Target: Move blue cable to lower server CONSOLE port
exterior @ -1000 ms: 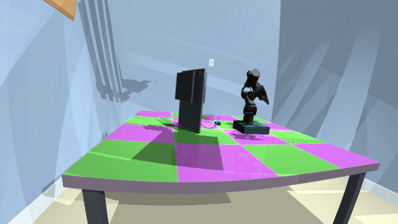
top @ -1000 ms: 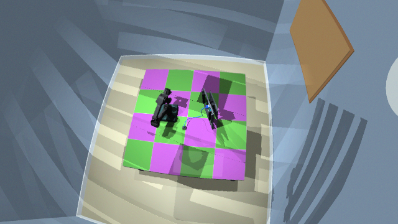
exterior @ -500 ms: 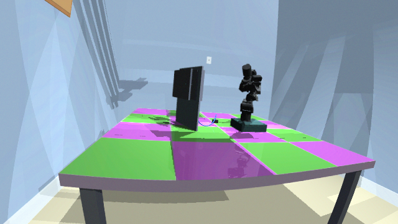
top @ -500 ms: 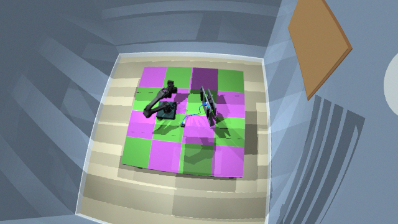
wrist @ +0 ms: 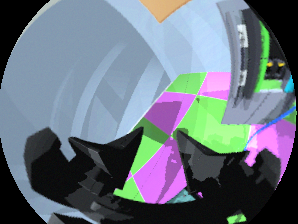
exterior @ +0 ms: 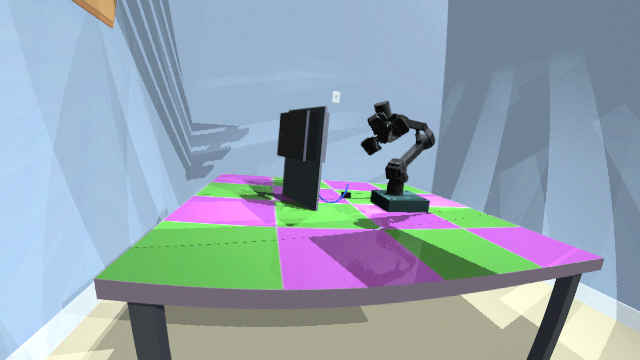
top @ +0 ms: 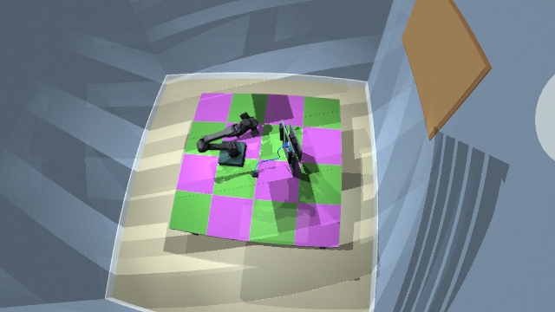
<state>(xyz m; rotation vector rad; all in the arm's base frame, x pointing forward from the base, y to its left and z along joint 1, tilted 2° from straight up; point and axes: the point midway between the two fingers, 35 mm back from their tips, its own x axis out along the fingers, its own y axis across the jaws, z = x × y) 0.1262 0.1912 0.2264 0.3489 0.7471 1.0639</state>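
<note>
The blue plug is 300 mm ahead of my gripper tip, 160 mm to the right of it and 60 mm above it. From my gripper tip the other things lie so: small black block 70 mm ahead, 330 mm to the right, 240 mm below.
</note>
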